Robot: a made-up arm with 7 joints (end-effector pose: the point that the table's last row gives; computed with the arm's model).
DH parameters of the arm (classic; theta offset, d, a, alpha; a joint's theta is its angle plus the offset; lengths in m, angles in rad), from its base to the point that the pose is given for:
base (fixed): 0.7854 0 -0.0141 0
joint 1: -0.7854 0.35 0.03 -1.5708
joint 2: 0 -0.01 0.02 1.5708
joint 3: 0 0.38 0.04 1.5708
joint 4: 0 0 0.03 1.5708
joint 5: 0 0.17 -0.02 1.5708
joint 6: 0 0.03 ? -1.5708
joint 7: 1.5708 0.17 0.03 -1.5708
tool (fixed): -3.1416 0 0 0
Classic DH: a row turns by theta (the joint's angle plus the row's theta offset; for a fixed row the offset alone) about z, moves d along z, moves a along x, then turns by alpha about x.
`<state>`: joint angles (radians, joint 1 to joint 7).
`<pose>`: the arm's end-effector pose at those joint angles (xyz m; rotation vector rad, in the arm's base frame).
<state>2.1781 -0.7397 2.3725 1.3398 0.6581 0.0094 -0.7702</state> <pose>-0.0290 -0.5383 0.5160 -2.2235 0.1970 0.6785</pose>
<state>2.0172 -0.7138 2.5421 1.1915 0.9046 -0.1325 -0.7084</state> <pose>-0.1046 -0.4924 0.4792 -2.2294 0.4594 0.2515</pose>
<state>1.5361 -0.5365 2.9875 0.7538 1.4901 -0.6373 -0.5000</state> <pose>-0.2300 -0.2533 0.4718 -1.8649 1.4580 -0.4880</pose>
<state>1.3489 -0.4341 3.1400 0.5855 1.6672 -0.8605 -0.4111</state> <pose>-0.2315 -0.1533 0.5098 -1.6536 1.8456 -0.5449</pose>
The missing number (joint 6, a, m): 0.12
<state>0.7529 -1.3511 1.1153 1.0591 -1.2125 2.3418 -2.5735</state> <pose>-0.1064 -0.0899 0.6448 -0.1445 -0.4763 -2.4469</pose>
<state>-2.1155 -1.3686 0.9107 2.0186 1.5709 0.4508 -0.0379</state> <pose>0.4678 0.2580 0.7153 2.2261 1.8395 0.0827</pose>
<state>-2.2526 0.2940 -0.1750 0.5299 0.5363 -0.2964 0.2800</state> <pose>-0.3626 -0.2330 0.4441 -1.6821 1.5482 -1.1575</pose>
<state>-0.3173 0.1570 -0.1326 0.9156 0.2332 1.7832 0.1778</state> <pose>0.1836 -0.0508 0.4163 -0.5039 -0.2166 0.8446</pose>
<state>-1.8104 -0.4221 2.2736 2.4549 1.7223 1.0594 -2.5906</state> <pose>0.1717 0.3905 0.9437 -0.0535 1.5245 0.2109</pose>
